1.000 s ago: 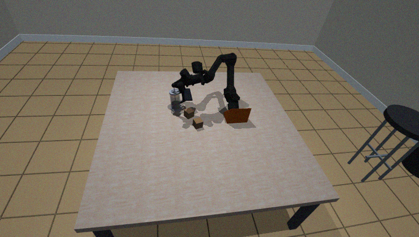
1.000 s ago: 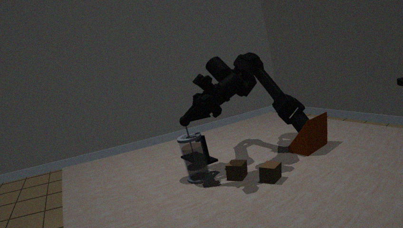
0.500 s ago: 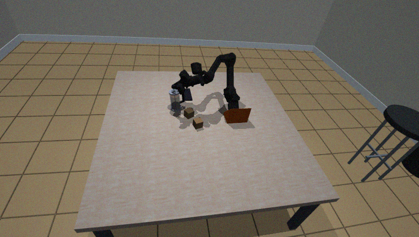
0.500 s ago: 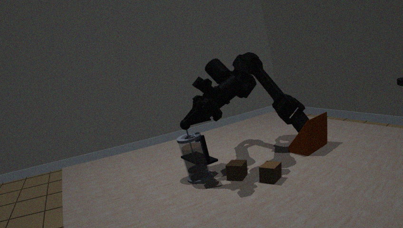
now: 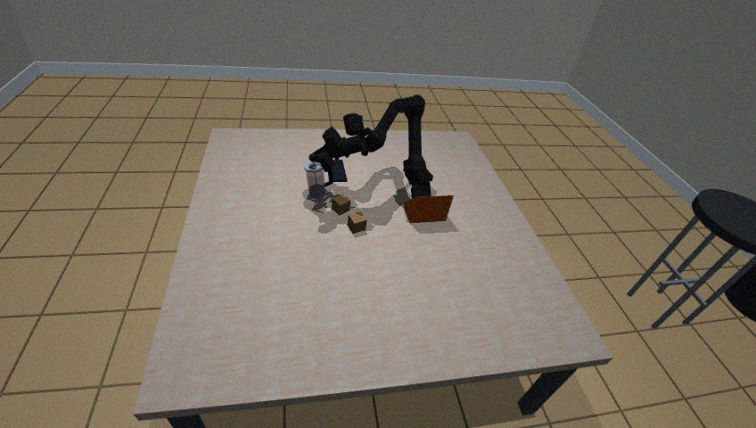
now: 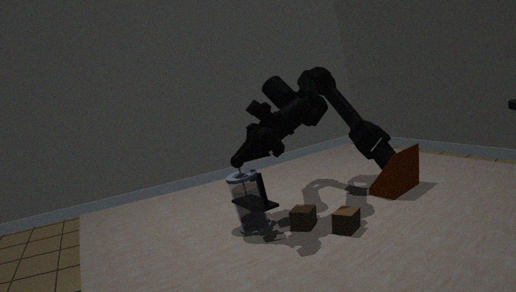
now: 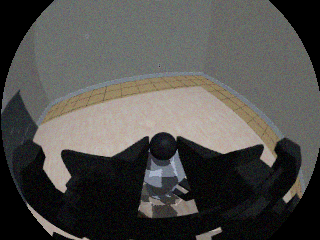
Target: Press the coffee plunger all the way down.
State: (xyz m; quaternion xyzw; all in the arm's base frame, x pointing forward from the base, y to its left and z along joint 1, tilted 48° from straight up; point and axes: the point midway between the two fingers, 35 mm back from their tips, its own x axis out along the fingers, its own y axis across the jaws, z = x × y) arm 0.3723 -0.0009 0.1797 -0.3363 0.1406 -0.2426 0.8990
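My gripper tip is 30 mm past the glass coffee press and 90 mm above it.
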